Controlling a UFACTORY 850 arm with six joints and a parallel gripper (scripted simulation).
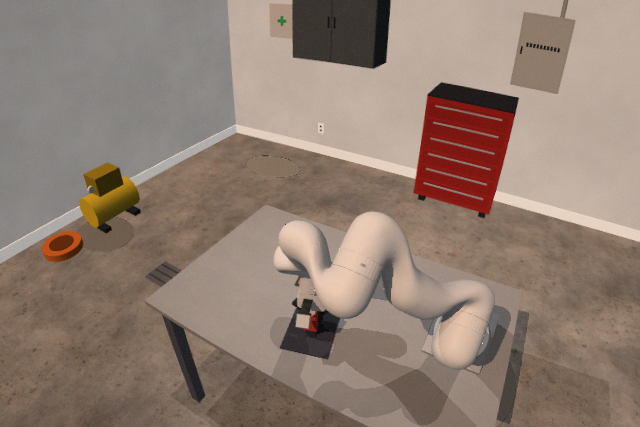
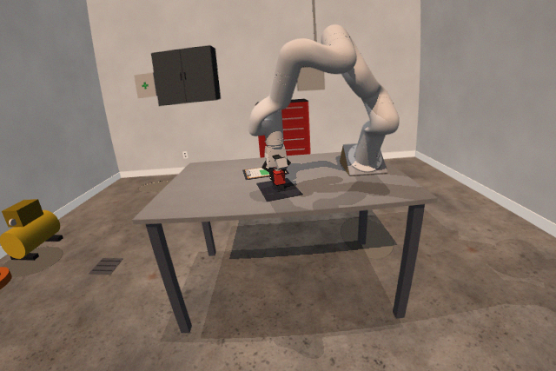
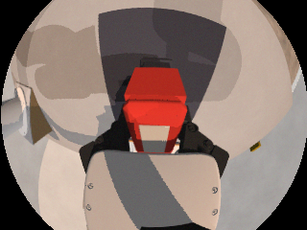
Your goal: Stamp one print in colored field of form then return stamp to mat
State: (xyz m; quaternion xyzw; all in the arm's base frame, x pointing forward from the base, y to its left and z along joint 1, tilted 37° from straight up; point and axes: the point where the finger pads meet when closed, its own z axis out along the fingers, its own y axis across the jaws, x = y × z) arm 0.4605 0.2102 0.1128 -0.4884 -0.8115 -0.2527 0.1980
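The red stamp is 20 mm below my hand. The rest, counted from my hand: dark mat (70 mm below); then form (250 mm to the right, 120 mm ahead, 60 mm below).
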